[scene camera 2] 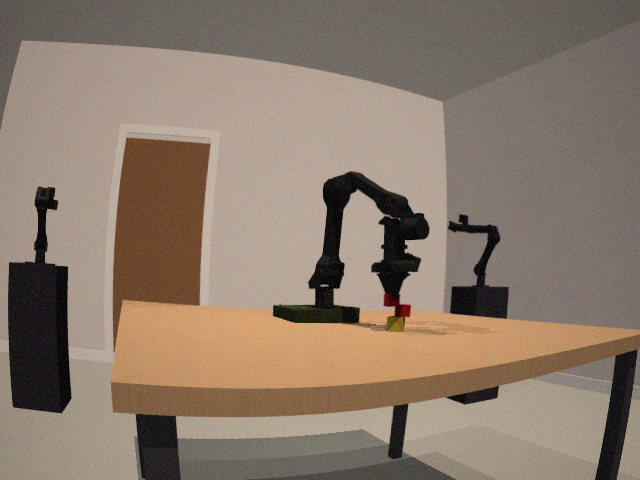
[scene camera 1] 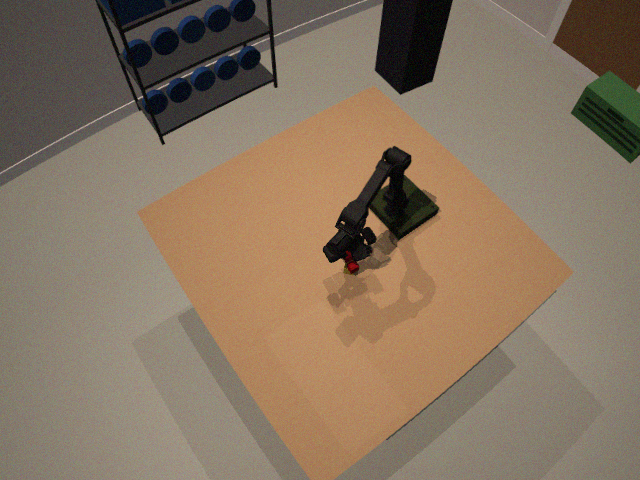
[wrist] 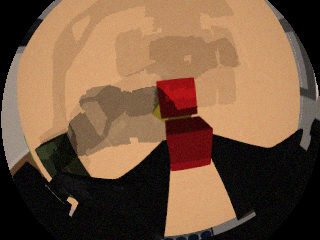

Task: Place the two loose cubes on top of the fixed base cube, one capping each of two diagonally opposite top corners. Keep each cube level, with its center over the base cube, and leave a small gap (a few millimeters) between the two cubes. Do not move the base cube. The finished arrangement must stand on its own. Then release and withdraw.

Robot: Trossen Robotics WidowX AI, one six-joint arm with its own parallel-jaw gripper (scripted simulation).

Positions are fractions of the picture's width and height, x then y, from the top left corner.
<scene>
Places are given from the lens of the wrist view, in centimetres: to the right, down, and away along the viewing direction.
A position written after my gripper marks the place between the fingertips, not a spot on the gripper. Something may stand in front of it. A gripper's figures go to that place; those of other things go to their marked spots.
my gripper (wrist: 0.59,0.59): 2, 2, 9
red cube (wrist: 0.59,0.59): 2, 2, 8
</scene>
